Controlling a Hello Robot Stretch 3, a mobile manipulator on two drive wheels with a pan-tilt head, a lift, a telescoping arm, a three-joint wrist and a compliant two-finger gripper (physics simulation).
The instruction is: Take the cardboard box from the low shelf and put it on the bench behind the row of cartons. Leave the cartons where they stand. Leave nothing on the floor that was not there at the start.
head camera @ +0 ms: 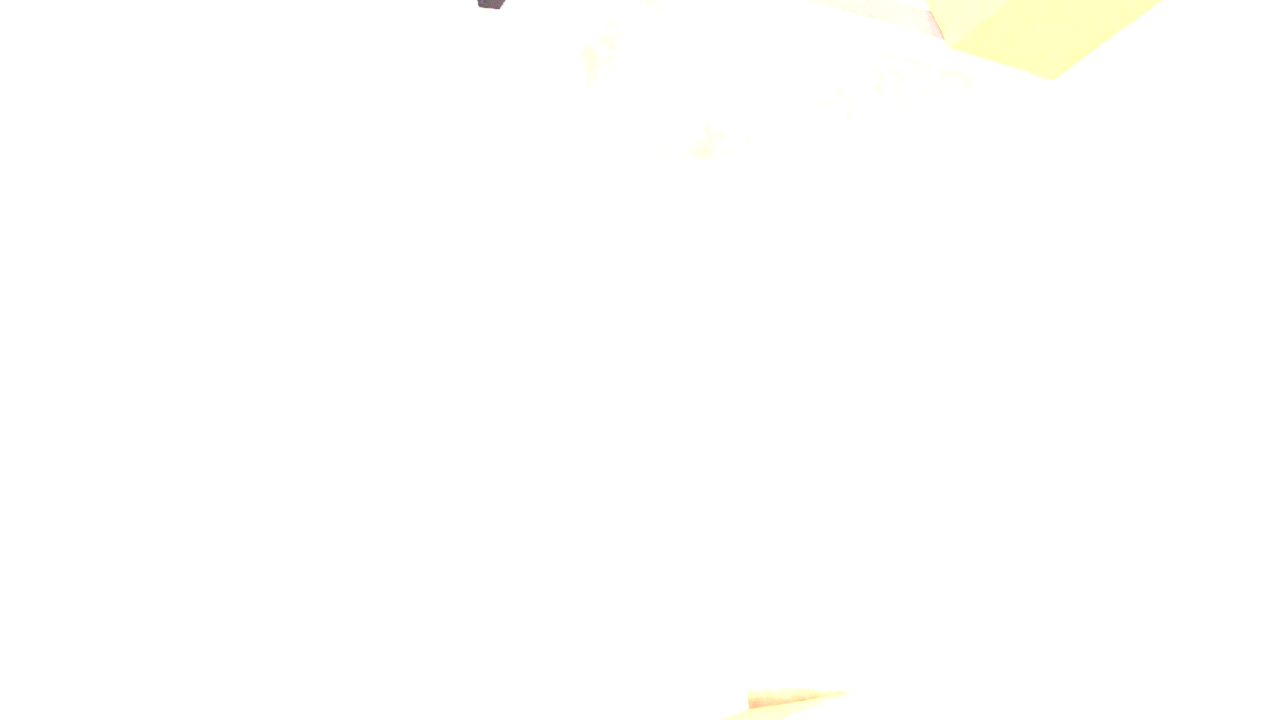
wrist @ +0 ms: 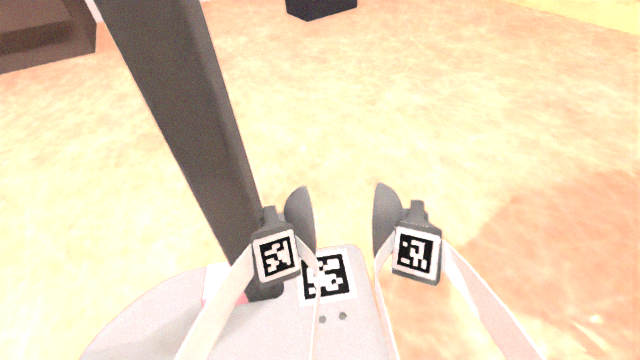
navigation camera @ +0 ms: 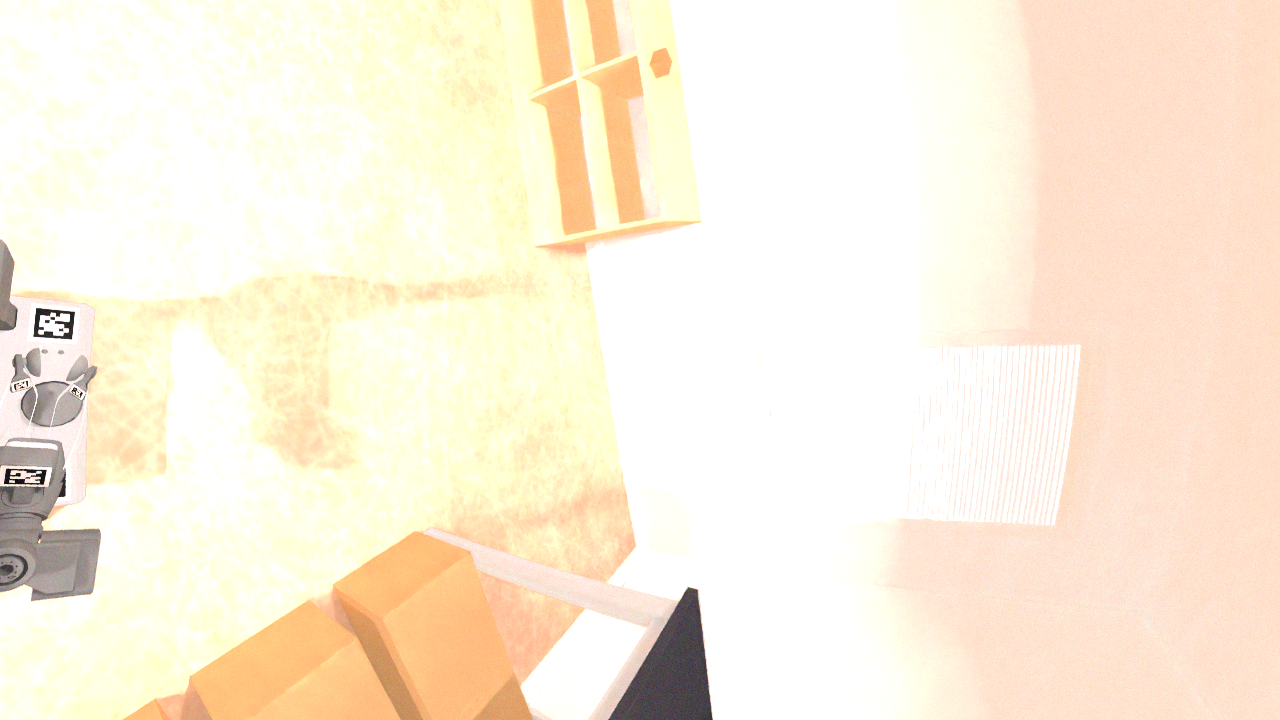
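Seen in the pictures: gripper, fingertip midpoint: (wrist: 341,209) (navigation camera: 60,353); robot's base at its link origin: (navigation camera: 52,399).
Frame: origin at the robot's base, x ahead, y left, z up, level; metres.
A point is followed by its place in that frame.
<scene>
A small brown cardboard box (navigation camera: 660,62) @(x 1.219, y 1.188, z 0.652 m) sits on top of the low wooden shelf (navigation camera: 673,152) @(x 1.412, y 0.931, z 0.610 m) in the navigation view. Several orange-brown cartons (navigation camera: 447,626) @(x 0.728, y -0.608, z 0.270 m) stand in a row at that view's bottom. A pale rail (navigation camera: 563,577) @(x 0.856, y -0.426, z 0.574 m) and a white surface (navigation camera: 581,658) @(x 1.498, y -1.163, z 0.149 m) show beside them; whether these belong to the bench is unclear. My gripper (navigation camera: 56,365) @(x 0.012, y 0.078, z 0.328 m) (wrist: 341,209) @(x 0.012, y 0.078, z 0.328 m) is open and empty, held over my own base, far from the box and the cartons. The head view is almost wholly washed out; the box cannot be made out there.
A black upright panel (navigation camera: 675,658) stands by the white surface. In the wrist view my dark mast (wrist: 185,125) @(x -0.069, y 0.116, z 0.375 m) crosses the left side, a dark block (wrist: 321,7) @(x 0.189, y 1.548, z 0.047 m) lies on the floor at the top, and brown furniture (wrist: 45,40) @(x -0.970, y 1.404, z 0.088 m) is at top left. A striped pale panel (navigation camera: 993,434) @(x 2.004, y -0.133, z 1.734 m) is on the wall.
</scene>
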